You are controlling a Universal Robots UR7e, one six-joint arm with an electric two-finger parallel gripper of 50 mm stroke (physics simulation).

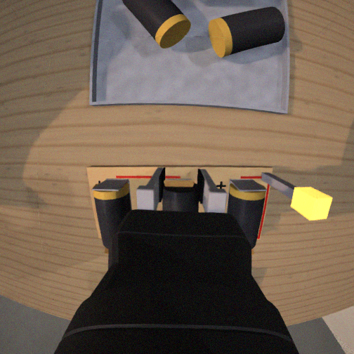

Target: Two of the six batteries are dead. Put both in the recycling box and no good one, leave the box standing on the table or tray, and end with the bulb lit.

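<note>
My gripper (180, 178) is shut on the middle battery (180, 199), which stands in the holder board (92, 175) between its fingers; its lower part is hidden by the gripper body. A left battery (114, 212) and a right battery (246, 212) stand on either side, each with a yellow band and a grey plate at its top end. Two more batteries (156, 20) (247, 31), dark with yellow ends, lie apart in the grey tray (190, 105). The recycling box does not show, and I cannot identify a bulb.
A grey bar (278, 183) with a bright yellow block (311, 203) at its end sticks out past the board's right edge. Red lines and plus marks show on the board. The tray's near rim lies beyond the board, across a strip of wooden table (190, 137).
</note>
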